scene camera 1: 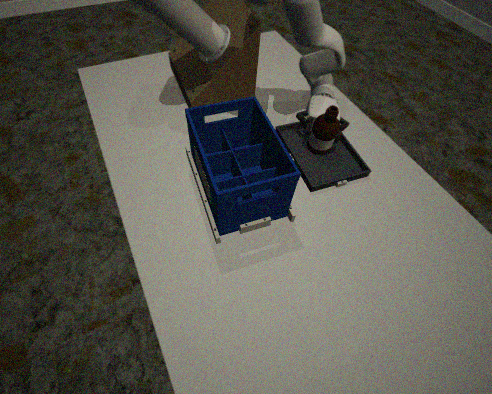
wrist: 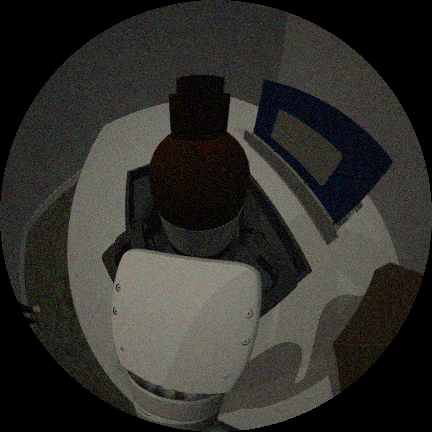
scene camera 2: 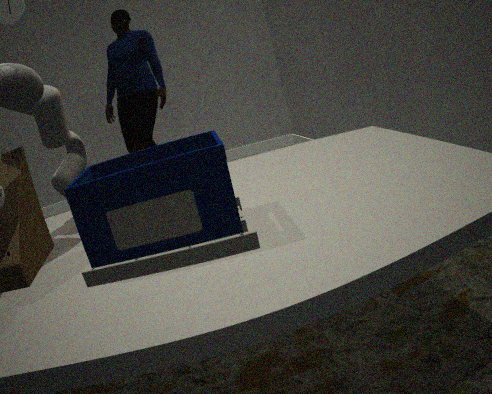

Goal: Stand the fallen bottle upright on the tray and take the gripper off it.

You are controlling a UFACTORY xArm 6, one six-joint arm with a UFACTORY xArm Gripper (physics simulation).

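Frame: origin at the arm's base, x ahead, y left, z up, level; centimetres.
Where they show: gripper, fingertip midpoint: (scene camera 1: 322, 137); arm's base, link origin: (scene camera 1: 215, 44).
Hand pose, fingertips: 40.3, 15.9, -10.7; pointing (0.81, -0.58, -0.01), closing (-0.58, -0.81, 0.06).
Each offset is from my fingertips to the top centre of the thing, as dx, dy, dz. "pt": to the spot under its first point.
The brown bottle {-0.8, +0.6, +10.5} (scene camera 1: 326, 129) (wrist: 200, 175) with a pale label stands upright over the dark tray {pt +8.0, -3.1, -5.6} (scene camera 1: 325, 172) (wrist: 141, 195), in the tray's half nearer the arm. Its base is on or very close to the tray surface; whether it touches cannot be told. My gripper (scene camera 1: 322, 137) (wrist: 201, 194) is low over the tray and shut on the bottle's labelled body. In the wrist view the bottle hides the fingertips. Neither the bottle nor the tray shows in scene camera 2, where the crate blocks the line of sight.
A blue divided crate {+0.8, -28.4, +11.4} (scene camera 1: 257, 205) (scene camera 2: 150, 180) (wrist: 362, 155) stands beside the tray, with pale guide rails (scene camera 1: 255, 225) (scene camera 2: 170, 260) along its base. A brown wooden block (scene camera 1: 220, 75) (scene camera 2: 32, 215) (wrist: 380, 310) stands behind the crate. A person (scene camera 2: 135, 65) stands beyond the table.
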